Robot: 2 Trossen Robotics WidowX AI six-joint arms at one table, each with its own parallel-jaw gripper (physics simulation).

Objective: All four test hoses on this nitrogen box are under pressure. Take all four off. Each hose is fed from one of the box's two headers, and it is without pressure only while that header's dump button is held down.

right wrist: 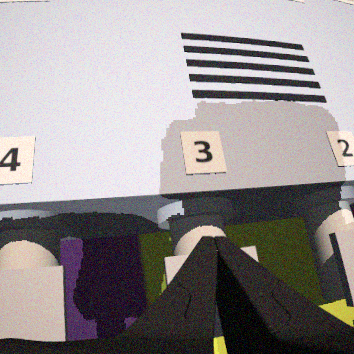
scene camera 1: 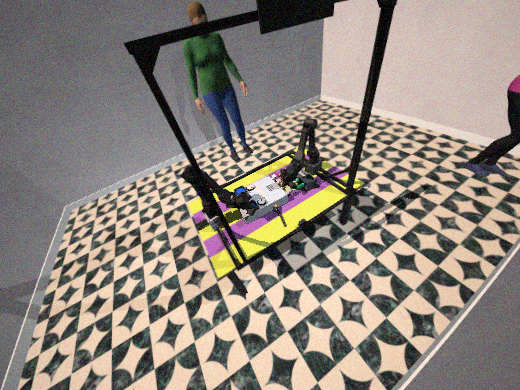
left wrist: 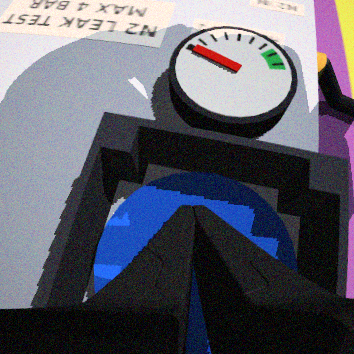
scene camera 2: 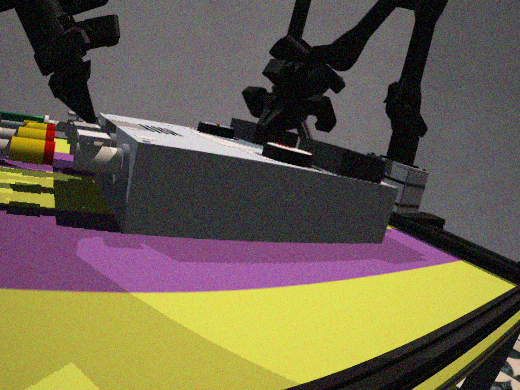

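Pixels of known places: left gripper, fingertip midpoint: (scene camera 1: 253, 205) (left wrist: 190, 216); right gripper, fingertip midpoint: (right wrist: 211, 246) (scene camera 1: 281, 186) (scene camera 2: 93, 123); left arm's base, origin of the base link: (scene camera 1: 212, 214) (scene camera 2: 399, 162); right arm's base, origin of the base link: (scene camera 1: 313, 162).
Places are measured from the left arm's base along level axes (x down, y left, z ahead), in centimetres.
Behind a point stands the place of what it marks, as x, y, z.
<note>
The nitrogen box (scene camera 1: 270, 192) {3.1, -11.0, 43.3} (scene camera 2: 250, 200) {7.0, 7.8, 42.7} has white hose couplings 4 (right wrist: 32, 300) {3.4, -17.9, 54.1}, 3 (right wrist: 172, 267) {4.1, -13.2, 54.2} and 2 (right wrist: 346, 250) {3.4, -6.3, 55.7} in the right wrist view, at its numbered edge. My right gripper (right wrist: 211, 246) {3.9, -11.6, 53.9} (scene camera 2: 96, 121) {3.9, -11.6, 53.9} is shut and empty, its tips over coupling 3 and hiding part of it. My left gripper (left wrist: 190, 216) {2.1, -12.9, 26.1} is shut and empty, its tips at a blue dump button (left wrist: 220, 200) {2.3, -14.0, 26.8} inside a square black guard. The gauge (left wrist: 232, 75) {1.7, -14.4, 32.3} beside it has its red needle at the low end. Yellow hose ends with red bands (scene camera 2: 32, 150) {5.4, 2.2, 63.3} show in scene camera 2.
A second gauge (scene camera 2: 216, 129) {2.3, -12.1, 34.4} stands on the box top, and another blue button (scene camera 1: 241, 190) {1.5, 6.0, 28.4} shows in scene camera 1. A black guard wall (left wrist: 80, 210) {0.4, -9.5, 25.7} surrounds the left fingertips. A black line with an orange end (left wrist: 322, 62) {6.4, -21.9, 38.7} lies beside the box. A black frame (scene camera 1: 372, 90) {-58.8, -48.9, 84.2} stands around the table.
</note>
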